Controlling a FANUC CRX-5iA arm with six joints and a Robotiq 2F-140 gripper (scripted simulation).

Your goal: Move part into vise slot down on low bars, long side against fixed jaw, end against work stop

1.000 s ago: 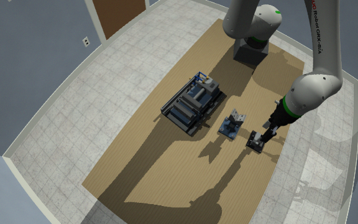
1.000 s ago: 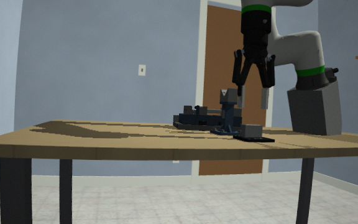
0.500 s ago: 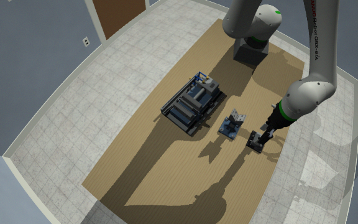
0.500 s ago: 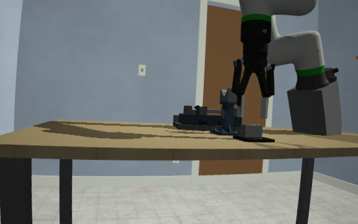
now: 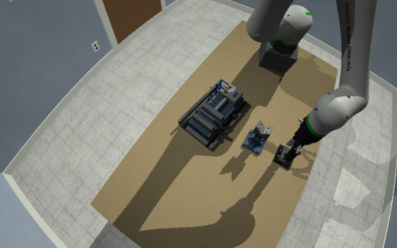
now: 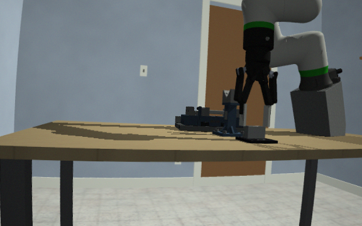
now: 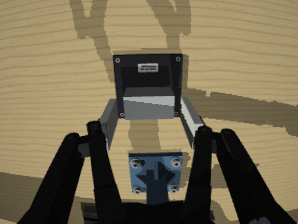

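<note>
The part is 1 cm to the right of my hand and 5 cm below it. Also, from my hand: V-block post: 1 cm ahead, 15 cm to the right, 1 cm below; work stop rod: 7 cm ahead, 33 cm to the right, 2 cm above; infeed plate: 1 cm to the left, 7 cm below.
</note>
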